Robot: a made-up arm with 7 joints.
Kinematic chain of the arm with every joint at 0, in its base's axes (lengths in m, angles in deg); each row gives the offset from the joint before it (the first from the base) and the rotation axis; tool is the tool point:
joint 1: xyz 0 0 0.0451 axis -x
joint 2: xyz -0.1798 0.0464 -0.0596 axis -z
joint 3: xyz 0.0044 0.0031 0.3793 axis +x
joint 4: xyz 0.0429 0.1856 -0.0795 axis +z
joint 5: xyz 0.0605 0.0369 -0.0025 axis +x
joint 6: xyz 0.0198 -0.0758 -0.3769 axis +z
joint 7: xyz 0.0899 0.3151 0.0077 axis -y
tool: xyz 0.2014 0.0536 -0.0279
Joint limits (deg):
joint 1: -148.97..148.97
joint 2: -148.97..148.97
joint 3: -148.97..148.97
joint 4: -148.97..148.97
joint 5: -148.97..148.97
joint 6: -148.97..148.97
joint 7: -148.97..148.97
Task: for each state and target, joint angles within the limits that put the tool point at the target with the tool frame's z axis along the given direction. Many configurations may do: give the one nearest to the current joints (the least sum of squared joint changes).
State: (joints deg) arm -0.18 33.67 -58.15 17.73 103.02 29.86 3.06
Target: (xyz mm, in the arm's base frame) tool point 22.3 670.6 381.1 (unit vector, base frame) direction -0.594 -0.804 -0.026
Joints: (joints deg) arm 18.42 23.85 -18.47 -3.56 107.42 57.15 20.32
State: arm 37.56 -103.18 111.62 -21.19 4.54 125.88 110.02
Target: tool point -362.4 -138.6 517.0 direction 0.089 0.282 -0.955
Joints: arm 15.97 -97.44 100.48 -10.78 -7.56 132.37 77.60
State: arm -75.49 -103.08 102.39 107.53 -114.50 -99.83 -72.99
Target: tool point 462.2 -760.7 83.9 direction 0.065 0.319 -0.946
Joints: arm -72.32 -73.71 110.56 116.35 -148.97 -94.07 -87.55
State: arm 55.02 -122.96 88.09 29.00 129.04 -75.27 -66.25
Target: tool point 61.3 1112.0 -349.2 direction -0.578 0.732 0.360
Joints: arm 84.13 -120.32 103.87 22.80 131.57 -74.06 -81.78
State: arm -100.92 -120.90 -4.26 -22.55 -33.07 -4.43 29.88
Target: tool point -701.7 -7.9 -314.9 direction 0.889 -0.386 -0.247
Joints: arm -110.08 -136.51 12.90 12.88 -5.06 21.07 57.88
